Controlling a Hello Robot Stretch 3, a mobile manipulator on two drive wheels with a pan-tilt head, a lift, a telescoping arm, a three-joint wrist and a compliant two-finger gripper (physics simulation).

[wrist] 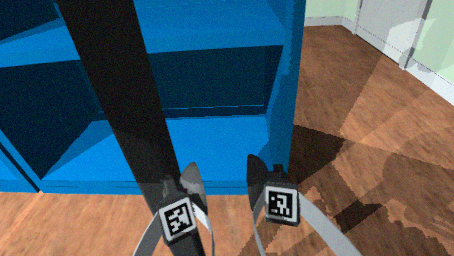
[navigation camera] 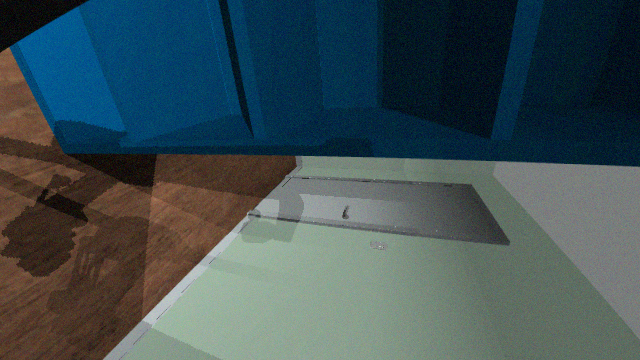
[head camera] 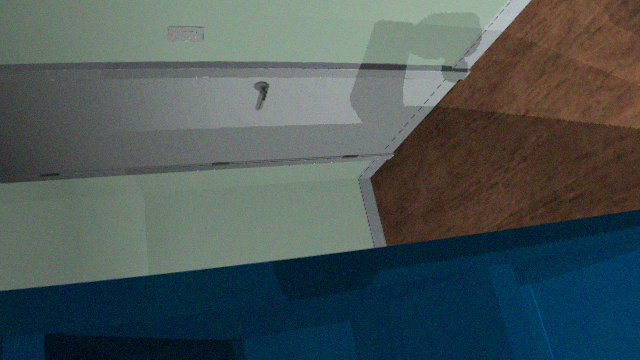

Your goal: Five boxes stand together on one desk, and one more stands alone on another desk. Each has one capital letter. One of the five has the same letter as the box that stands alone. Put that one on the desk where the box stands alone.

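Places are measured from the robot's base along level axes (x left, y back, z up), in centimetres.
Pixels of known places: gripper, fingertip midpoint: (wrist: 223,176).
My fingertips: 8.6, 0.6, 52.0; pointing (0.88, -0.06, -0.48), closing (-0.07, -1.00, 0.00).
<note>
Behind a point stands the place of what it marks, as x, y, z.
My gripper (wrist: 223,176) @(8.6, 0.6, 52.0) is open in the wrist view, its two dark fingertips apart with no object between them. It hangs in front of the lower part of a blue shelf unit. No lettered box shows in the head, navigation or wrist view, and neither desk shows in them.
The blue shelf unit (head camera: 150,290) @(41.6, -20.6, 133.1) (navigation camera: 520,75) @(44.6, -8.6, 143.9) (wrist: 292,90) @(41.6, -20.8, 39.3) is close by. Beyond it are a grey door (head camera: 200,100) @(134.6, -141.9, 115.5) (navigation camera: 400,205) @(150.2, -145.8, 138.0) (wrist: 390,25) @(142.3, -143.8, 21.1) and a pale green wall (head camera: 75,235) @(236.8, -146.1, 182.1) (navigation camera: 350,300) @(51.6, -123.7, 109.8). Brown wood floor (head camera: 500,175) @(128.5, -89.3, 0.1) (wrist: 340,75) @(117.5, -91.2, 0.0) runs past the shelf's end. A black bar (wrist: 120,100) crosses the wrist view.
</note>
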